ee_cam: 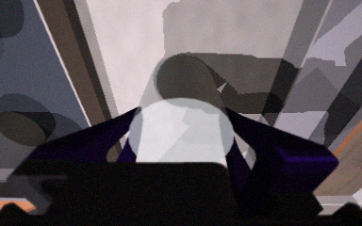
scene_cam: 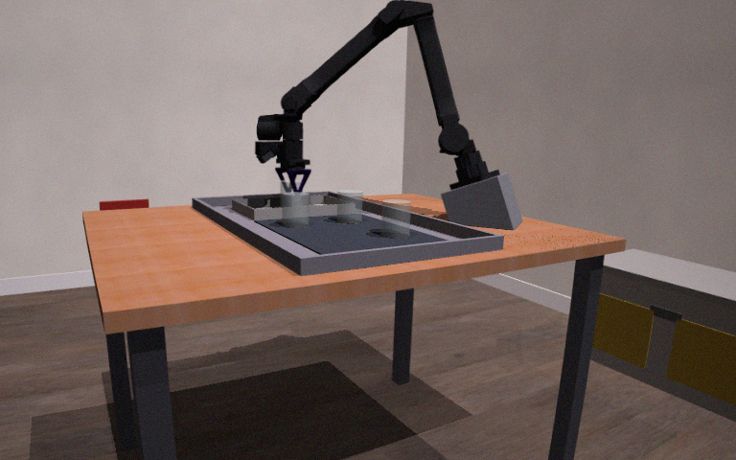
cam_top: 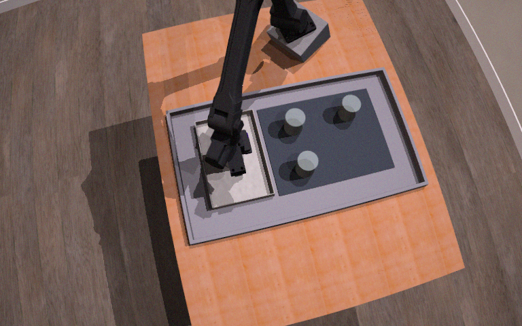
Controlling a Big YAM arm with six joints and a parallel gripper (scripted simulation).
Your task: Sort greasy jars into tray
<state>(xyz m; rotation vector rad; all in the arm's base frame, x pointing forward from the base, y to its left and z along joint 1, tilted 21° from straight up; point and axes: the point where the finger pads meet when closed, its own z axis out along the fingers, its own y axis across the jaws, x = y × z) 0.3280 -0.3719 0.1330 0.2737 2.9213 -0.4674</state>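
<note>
Right now my hand is 5 cm above the pale tray. Round my hand: dark drying mat: 31 cm to the left, 7 cm ahead, 6 cm below; rimmed steel top: 20 cm to the left, 6 cm below, 6 cm ahead.
</note>
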